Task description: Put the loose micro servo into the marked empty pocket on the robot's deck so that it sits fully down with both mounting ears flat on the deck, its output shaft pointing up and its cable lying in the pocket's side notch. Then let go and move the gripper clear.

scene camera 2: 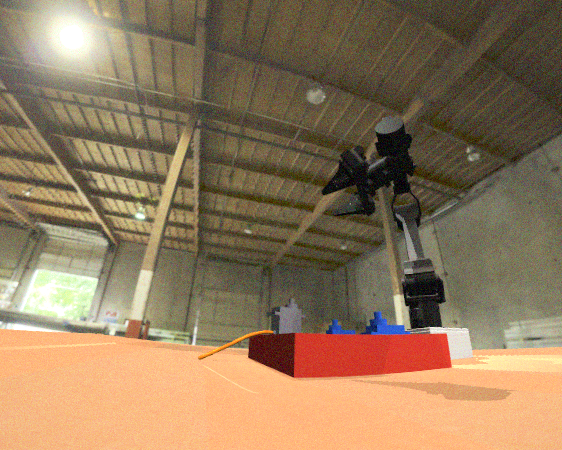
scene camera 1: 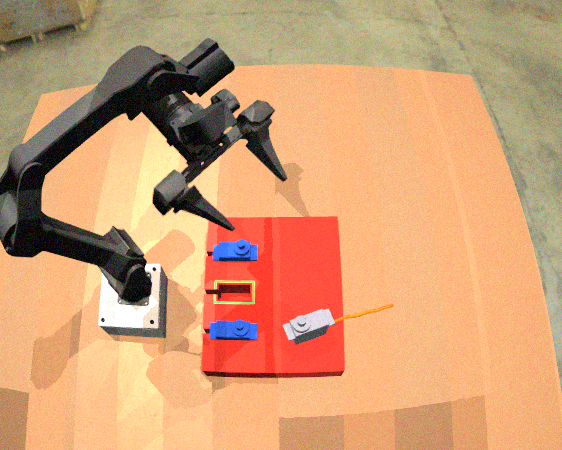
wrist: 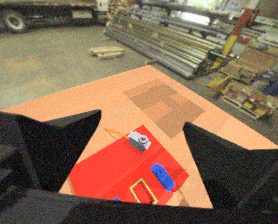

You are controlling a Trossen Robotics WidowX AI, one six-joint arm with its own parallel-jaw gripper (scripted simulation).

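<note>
Open and holding nothing, the gripper is in view at [scene camera 1: 260, 204], at [scene camera 2: 328, 204] and at [wrist: 143, 119]. A red deck is visible at [scene camera 1: 298, 270], at [scene camera 2: 317, 355] and at [wrist: 110, 173], and a grey micro servo [scene camera 1: 303, 328] is in view too.
</note>
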